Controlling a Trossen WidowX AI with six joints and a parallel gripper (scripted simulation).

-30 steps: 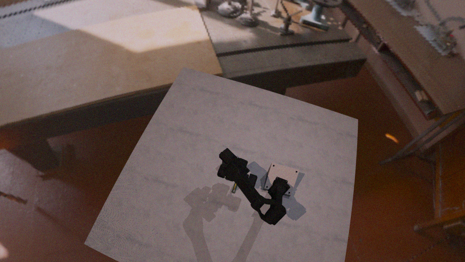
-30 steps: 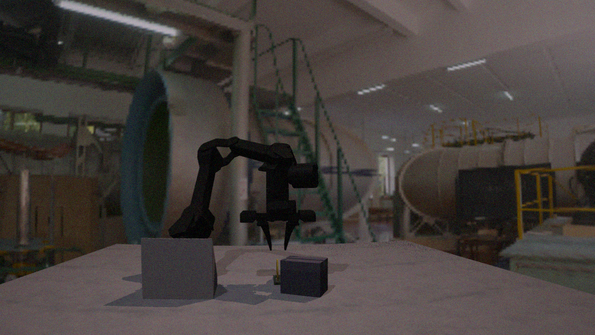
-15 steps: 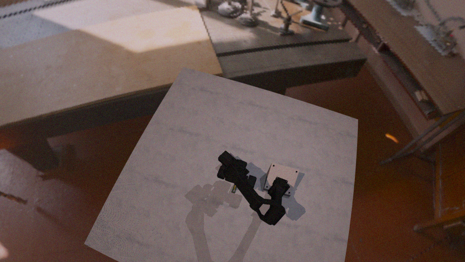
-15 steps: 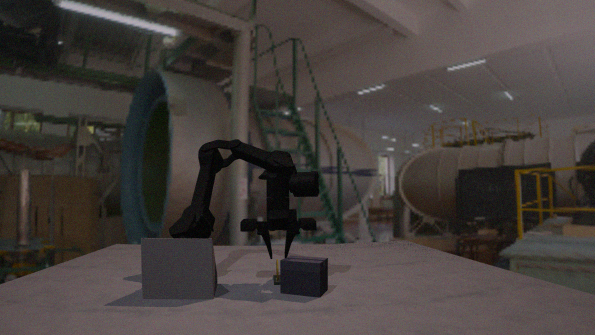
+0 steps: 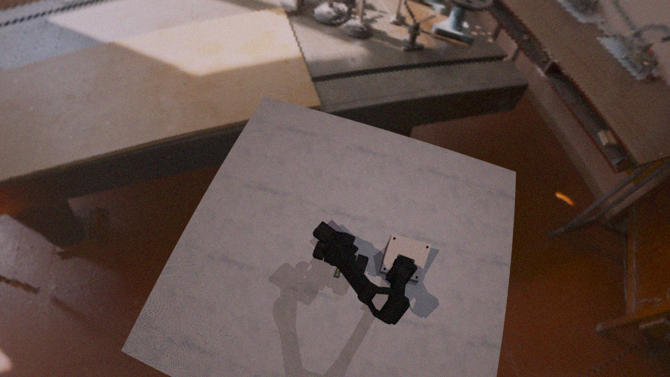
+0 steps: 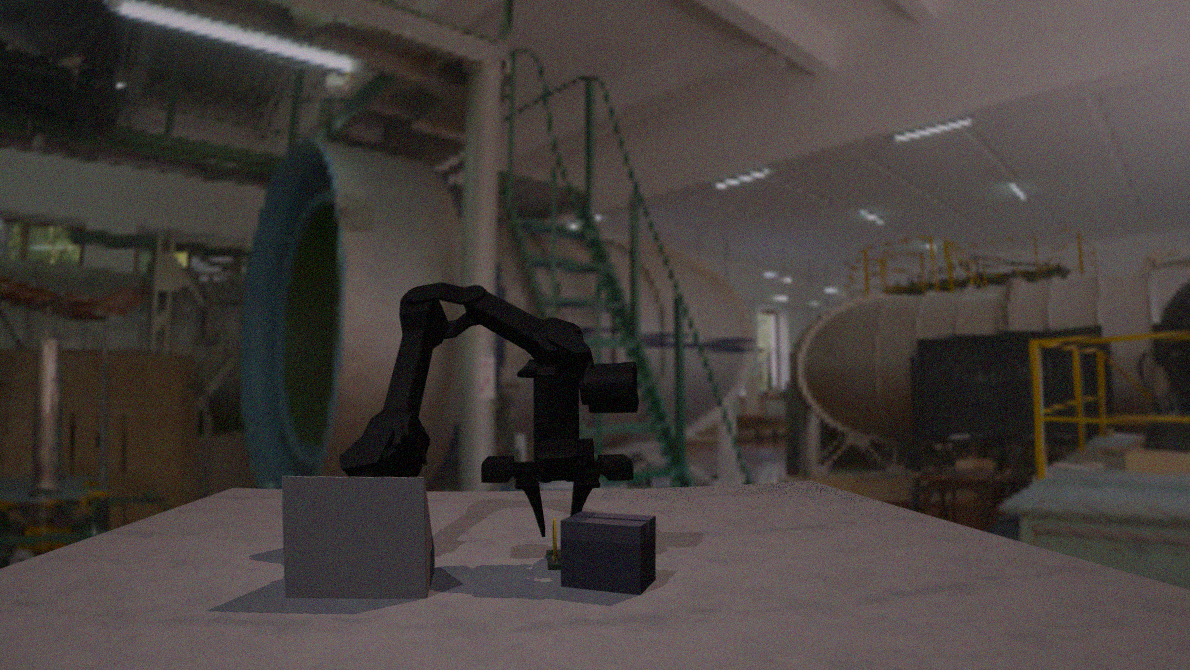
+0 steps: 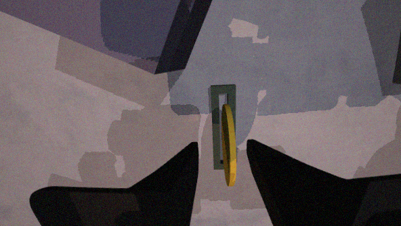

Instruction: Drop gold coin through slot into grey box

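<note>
Right now the coin is 1 cm below my gripper tip.
</note>
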